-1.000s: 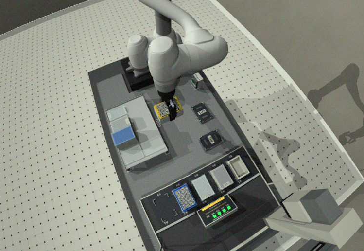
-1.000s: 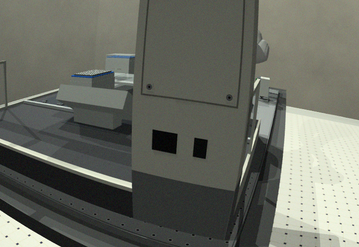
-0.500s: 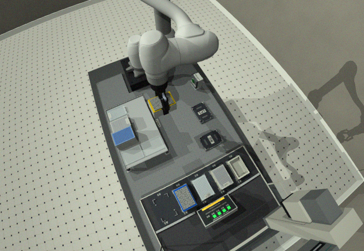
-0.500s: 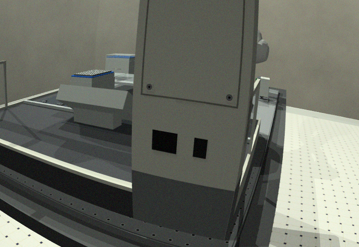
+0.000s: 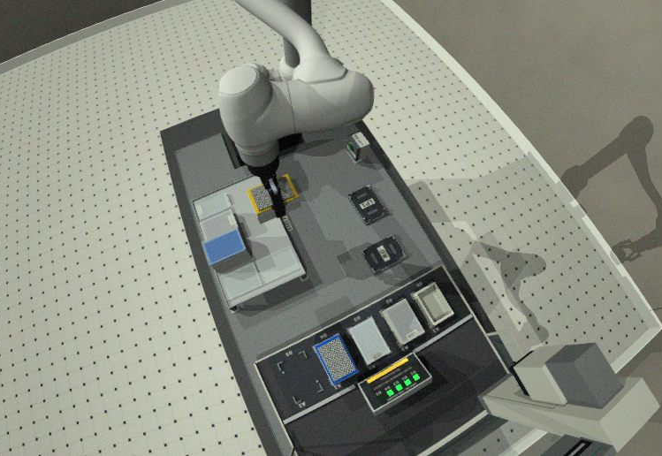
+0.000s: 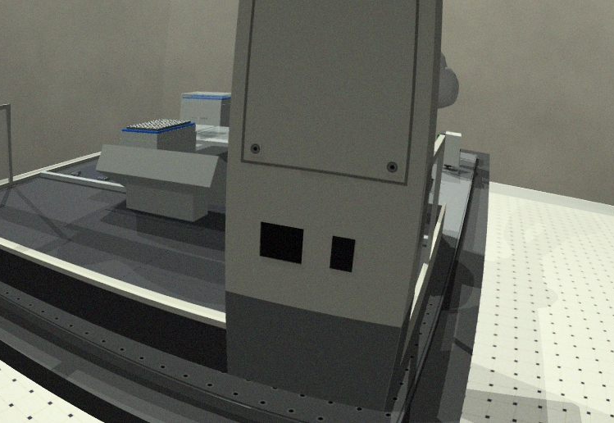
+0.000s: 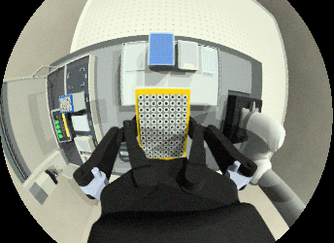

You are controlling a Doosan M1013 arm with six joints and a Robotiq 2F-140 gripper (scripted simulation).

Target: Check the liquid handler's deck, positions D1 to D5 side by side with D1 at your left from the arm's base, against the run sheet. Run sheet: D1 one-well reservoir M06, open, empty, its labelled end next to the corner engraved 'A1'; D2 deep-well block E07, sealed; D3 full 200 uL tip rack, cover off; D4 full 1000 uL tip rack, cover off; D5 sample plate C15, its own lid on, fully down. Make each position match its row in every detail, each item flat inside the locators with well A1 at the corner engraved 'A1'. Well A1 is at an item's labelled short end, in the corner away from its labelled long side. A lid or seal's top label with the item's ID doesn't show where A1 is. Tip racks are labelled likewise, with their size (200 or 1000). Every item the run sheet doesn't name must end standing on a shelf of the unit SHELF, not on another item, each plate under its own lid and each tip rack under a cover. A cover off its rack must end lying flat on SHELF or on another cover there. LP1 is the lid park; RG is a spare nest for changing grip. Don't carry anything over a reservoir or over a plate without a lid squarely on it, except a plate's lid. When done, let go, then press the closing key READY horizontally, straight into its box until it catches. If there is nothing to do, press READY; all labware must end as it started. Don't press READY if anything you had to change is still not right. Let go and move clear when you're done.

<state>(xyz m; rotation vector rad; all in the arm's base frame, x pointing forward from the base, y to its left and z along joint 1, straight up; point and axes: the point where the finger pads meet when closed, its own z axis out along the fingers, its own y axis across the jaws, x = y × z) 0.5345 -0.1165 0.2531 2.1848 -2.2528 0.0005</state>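
The shelf unit is 60 mm behind my hand, 130 mm to the right of it and 260 mm below it. From my hand the other things lie so: blue-rimmed tip rack (470 mm ahead, 40 mm to the right, 200 mm below); spare nest (220 mm ahead, 290 mm to the left, 310 mm below); yellow-rimmed tip rack (10 mm behind, 10 mm to the left, 10 mm above).
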